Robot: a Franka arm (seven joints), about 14 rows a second.
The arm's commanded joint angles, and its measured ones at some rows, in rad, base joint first. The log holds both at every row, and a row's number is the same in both.
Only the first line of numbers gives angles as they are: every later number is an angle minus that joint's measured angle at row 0.
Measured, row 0:
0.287, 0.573, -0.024, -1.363, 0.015, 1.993, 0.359
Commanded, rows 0 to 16:
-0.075, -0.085, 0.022, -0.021, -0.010, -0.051, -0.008
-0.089, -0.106, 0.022, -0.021, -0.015, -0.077, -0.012
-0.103, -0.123, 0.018, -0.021, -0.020, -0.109, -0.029
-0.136, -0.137, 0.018, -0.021, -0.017, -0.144, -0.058
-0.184, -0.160, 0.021, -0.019, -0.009, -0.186, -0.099
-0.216, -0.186, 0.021, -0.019, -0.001, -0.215, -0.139
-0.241, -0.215, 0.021, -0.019, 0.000, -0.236, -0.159
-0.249, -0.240, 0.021, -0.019, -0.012, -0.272, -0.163
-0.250, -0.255, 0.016, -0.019, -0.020, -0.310, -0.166
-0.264, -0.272, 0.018, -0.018, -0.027, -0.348, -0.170
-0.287, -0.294, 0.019, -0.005, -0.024, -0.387, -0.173
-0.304, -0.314, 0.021, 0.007, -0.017, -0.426, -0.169
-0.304, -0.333, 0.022, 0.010, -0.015, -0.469, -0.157
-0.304, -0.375, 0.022, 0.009, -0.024, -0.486, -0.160
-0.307, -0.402, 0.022, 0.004, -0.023, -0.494, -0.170
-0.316, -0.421, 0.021, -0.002, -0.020, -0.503, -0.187
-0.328, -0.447, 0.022, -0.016, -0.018, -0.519, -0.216
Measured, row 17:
-0.292, -0.390, 0.000, 0.018, -0.008, -0.499, -0.177
